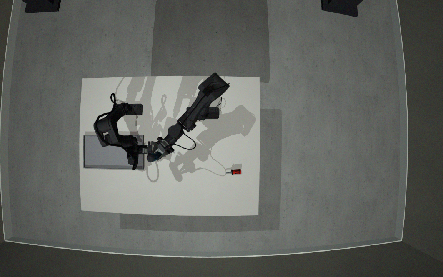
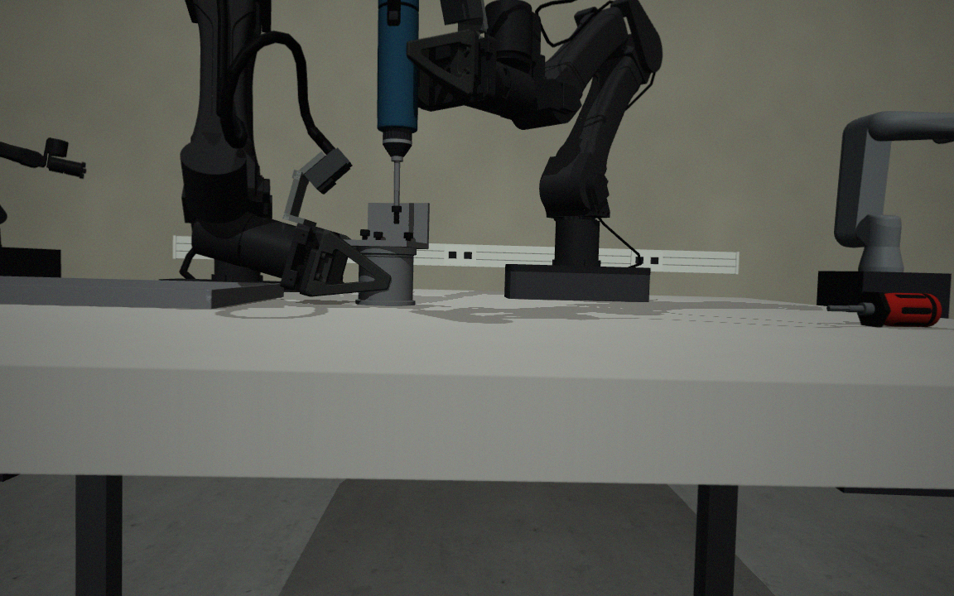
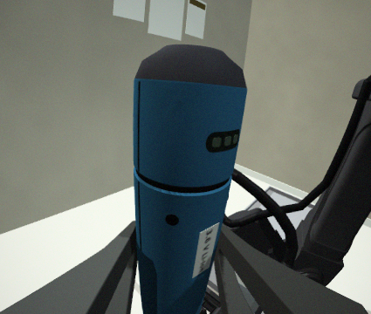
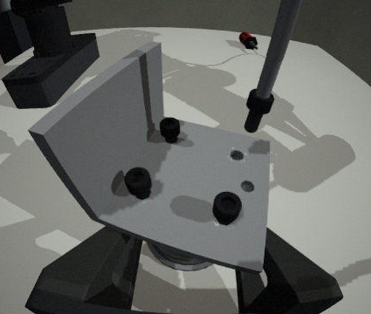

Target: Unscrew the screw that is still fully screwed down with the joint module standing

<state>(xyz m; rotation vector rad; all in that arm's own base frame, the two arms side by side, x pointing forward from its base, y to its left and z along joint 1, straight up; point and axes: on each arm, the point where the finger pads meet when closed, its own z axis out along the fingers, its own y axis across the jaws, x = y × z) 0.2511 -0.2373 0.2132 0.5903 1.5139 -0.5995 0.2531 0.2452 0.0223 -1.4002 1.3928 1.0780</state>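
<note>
Now: the joint module right at my right hand. From my right hand the other things lie so: flat grey plate (34 cm to the right, 4 cm ahead, 2 cm below); then grey l-shaped bracket (5 cm above); then screwdriver bit (9 cm above, 2 cm ahead, 1 cm to the left).
</note>
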